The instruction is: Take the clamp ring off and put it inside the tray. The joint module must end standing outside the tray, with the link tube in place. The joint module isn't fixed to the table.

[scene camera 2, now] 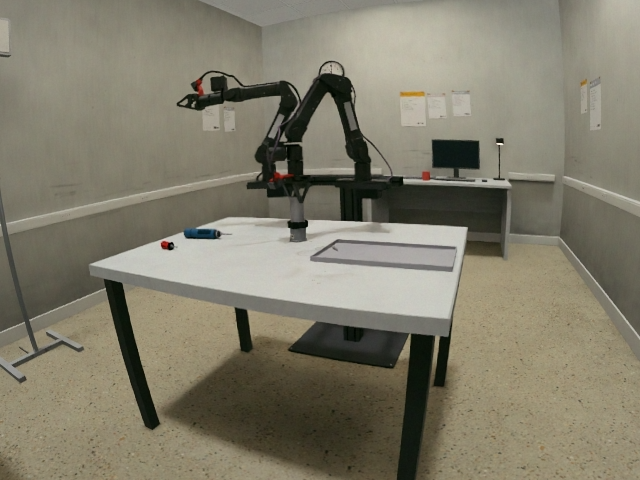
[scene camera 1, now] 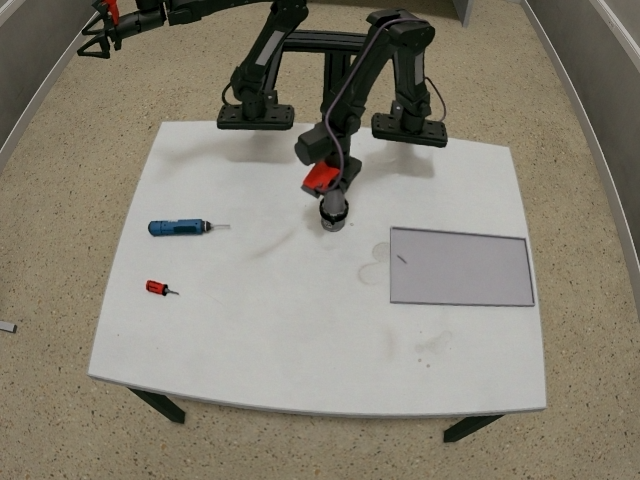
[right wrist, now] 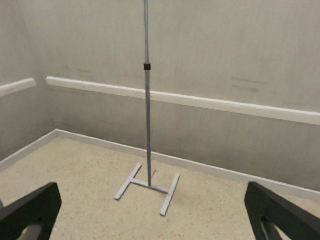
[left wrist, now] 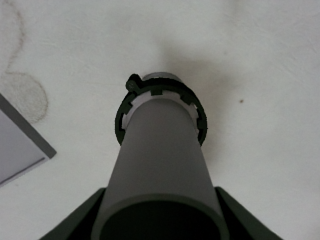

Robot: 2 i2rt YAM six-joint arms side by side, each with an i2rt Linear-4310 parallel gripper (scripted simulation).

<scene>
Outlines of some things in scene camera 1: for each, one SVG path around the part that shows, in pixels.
A grey tray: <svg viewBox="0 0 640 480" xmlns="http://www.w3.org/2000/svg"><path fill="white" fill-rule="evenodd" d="M390 227L390 304L481 307L534 307L536 305L526 237L403 226Z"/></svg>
A blue electric screwdriver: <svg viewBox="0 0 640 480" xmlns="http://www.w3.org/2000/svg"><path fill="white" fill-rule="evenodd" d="M148 232L151 235L202 234L213 227L228 227L230 224L213 225L202 219L157 220L149 223Z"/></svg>
</scene>
